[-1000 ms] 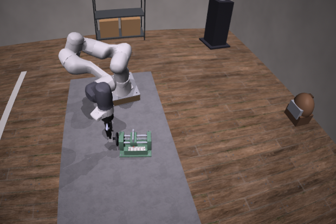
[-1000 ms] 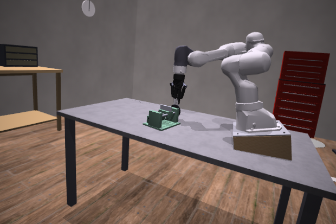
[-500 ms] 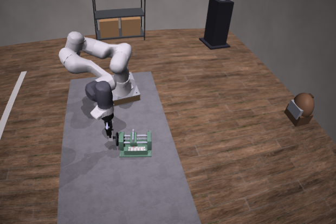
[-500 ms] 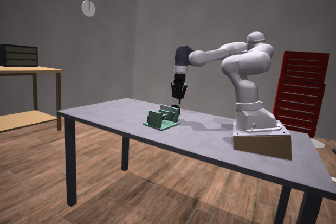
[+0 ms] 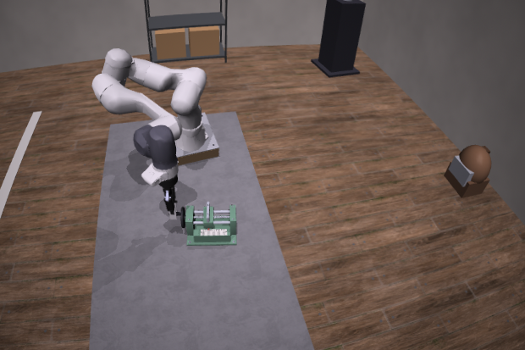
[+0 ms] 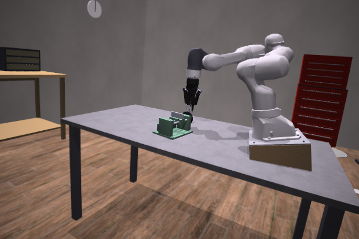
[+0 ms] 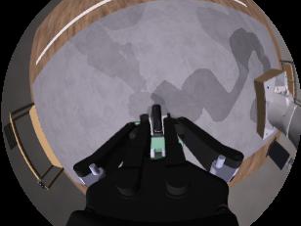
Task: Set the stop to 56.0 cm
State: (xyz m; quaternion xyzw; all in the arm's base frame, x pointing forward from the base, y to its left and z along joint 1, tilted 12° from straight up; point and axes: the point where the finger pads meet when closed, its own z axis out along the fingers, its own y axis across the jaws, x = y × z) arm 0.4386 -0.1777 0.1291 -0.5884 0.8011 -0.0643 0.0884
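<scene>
The black handwheel is 2 cm to the left of my hand and 2 cm below it. From my hand the other things lie so: stop carriage (5 cm ahead, 13 cm to the left, 3 cm below).
</scene>
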